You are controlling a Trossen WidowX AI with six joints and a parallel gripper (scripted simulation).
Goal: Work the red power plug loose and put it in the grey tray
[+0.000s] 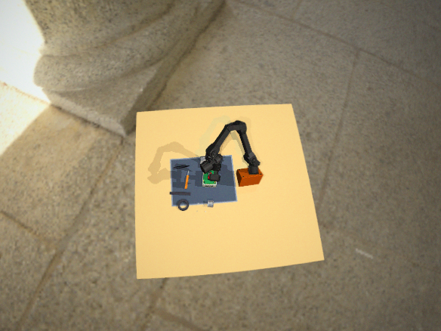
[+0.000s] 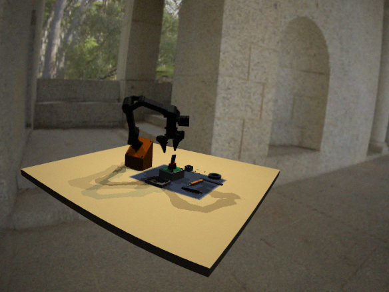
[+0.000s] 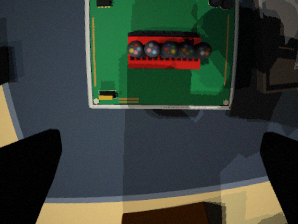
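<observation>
Right now the red power plug is 30 mm ahead of my gripper tip and 70 mm below it. Round my gripper tip: blue mat: 80 mm ahead, 150 mm below; then black bar: 240 mm ahead, 110 mm to the left, 150 mm below.
</observation>
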